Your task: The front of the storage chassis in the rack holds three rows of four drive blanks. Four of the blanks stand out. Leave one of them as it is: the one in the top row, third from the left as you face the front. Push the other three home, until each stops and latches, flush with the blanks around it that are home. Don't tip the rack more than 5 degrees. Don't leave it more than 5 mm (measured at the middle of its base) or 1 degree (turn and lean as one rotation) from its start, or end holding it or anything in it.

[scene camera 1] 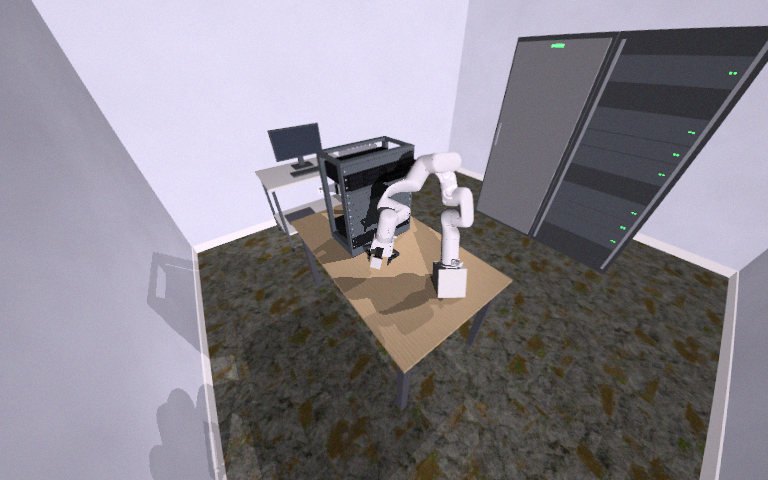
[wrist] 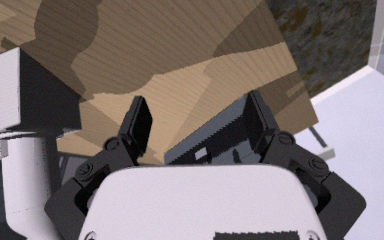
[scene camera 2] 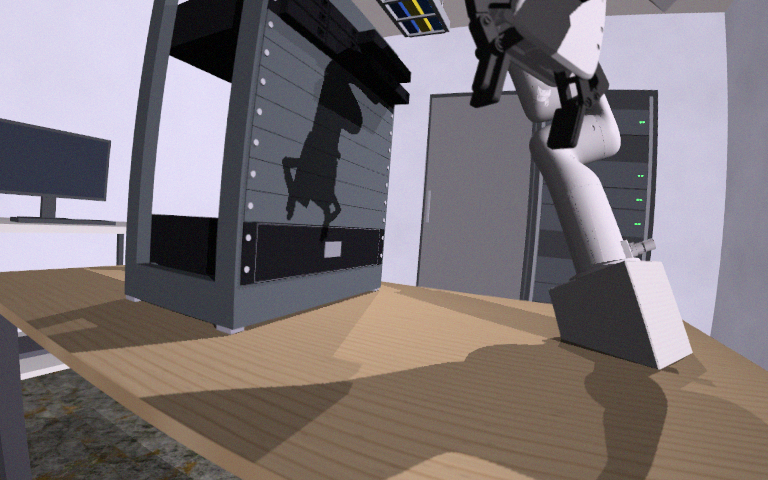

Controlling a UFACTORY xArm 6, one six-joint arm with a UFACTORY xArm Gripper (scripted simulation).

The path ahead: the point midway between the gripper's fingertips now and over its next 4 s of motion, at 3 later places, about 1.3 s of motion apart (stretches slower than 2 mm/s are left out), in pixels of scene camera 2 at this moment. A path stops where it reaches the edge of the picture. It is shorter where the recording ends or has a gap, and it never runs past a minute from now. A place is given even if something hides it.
My gripper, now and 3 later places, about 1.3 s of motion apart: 524,127; 496,92; 480,70; 479,63
